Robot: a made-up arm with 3 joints.
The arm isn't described. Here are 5 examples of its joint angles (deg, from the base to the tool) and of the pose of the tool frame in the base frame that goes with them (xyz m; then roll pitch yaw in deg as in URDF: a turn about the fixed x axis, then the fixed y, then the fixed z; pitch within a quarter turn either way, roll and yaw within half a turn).
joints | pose
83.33 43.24 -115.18 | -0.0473 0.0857 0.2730 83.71 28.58 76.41
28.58 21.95 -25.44 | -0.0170 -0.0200 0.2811 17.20 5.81 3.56
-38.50 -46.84 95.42 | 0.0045 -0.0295 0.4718 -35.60 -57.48 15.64
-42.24 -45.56 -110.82 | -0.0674 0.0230 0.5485 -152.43 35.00 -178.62
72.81 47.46 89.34 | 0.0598 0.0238 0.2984 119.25 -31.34 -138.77
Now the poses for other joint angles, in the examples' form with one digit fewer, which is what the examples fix.
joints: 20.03 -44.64 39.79
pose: -0.040 0.001 0.351 37.9 5.7 -13.1
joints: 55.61 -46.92 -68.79
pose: -0.093 -0.017 0.360 108.2 10.0 106.3
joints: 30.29 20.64 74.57
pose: 0.050 -0.031 0.332 98.1 -70.3 -96.8
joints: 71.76 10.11 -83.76
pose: -0.072 0.062 0.287 82.5 22.3 73.9
